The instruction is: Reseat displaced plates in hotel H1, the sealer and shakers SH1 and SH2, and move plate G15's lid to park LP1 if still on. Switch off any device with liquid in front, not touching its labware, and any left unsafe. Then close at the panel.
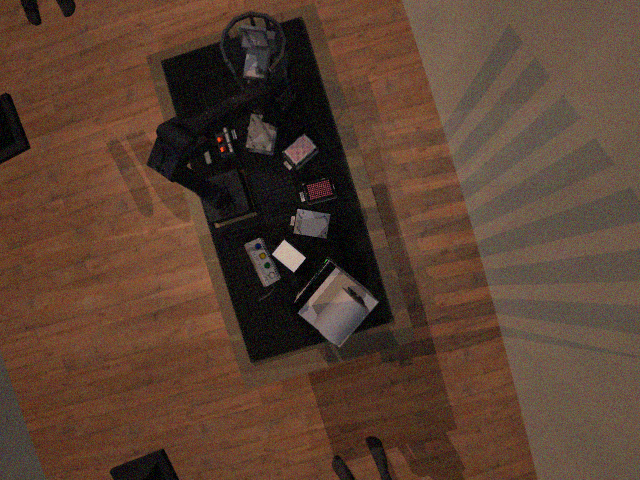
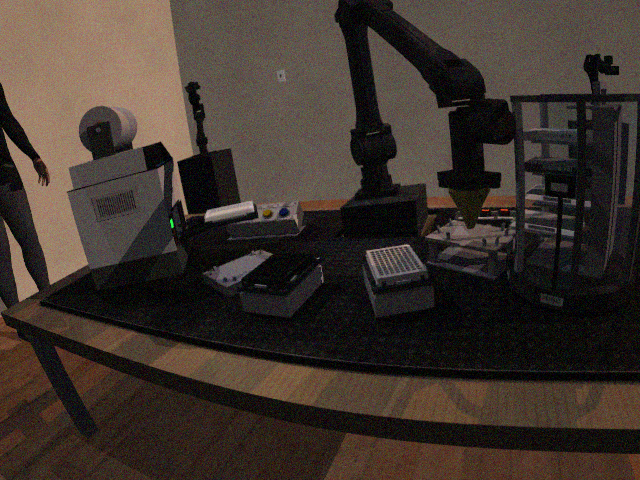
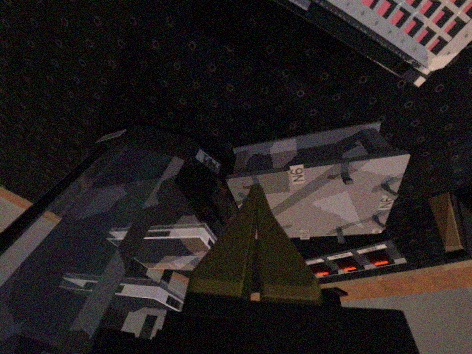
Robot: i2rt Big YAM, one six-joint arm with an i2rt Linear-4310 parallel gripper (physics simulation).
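Places are measured from the arm's base along level axes (x back, y right, z up), in millimetres.
Where they show: gripper, fingertip midpoint: [image 1: 278, 122] [image 2: 470, 228] [image 3: 256, 190]; arm's base at its link origin: [image 1: 222, 201] [image 2: 378, 194].
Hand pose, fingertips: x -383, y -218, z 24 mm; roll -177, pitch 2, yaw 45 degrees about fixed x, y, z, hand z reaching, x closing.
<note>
Each offset is from my fingertips to the top centre of the thing.
My gripper [image 2: 470, 226] [image 3: 256, 190] is shut and empty, its tips close over the pale stand marked N6 @[dx +92, dy -13, dz -28 mm] [image 1: 261, 136] [image 2: 444, 236] [image 3: 325, 200]; contact cannot be told. The hotel [image 1: 223, 47] [image 2: 519, 191] beside it holds several plates; their seating is unclear. A pink-welled plate @[dx -45, dy +139, dz -35 mm] [image 1: 300, 148] [image 2: 397, 262] [image 3: 435, 25] sits on a grey-sided device. A dark-framed plate @[dx -52, dy +349, dz -35 mm] [image 1: 318, 190] [image 2: 281, 271] sits on another. The sealer @[dx +79, dy +809, dz +352 mm] [image 1: 336, 315] [image 2: 124, 211] shows a green light; a white plate @[dx +196, dy +574, dz +16 mm] [image 1: 288, 255] [image 2: 230, 211] is in front. The button panel @[dx +339, dy +551, dz -20 mm] [image 1: 253, 251] [image 2: 289, 224] is beside it. Labels SH1, SH2, G15 and LP1 are unreadable.
A switch strip [image 1: 223, 143] [image 3: 345, 266] with red lights lies behind the N6 stand. A low pale stand [image 1: 311, 223] [image 2: 232, 271] is between the dark-framed plate and the sealer. The arm's base [image 1: 227, 196] [image 2: 385, 214] stands at the table's far edge.
</note>
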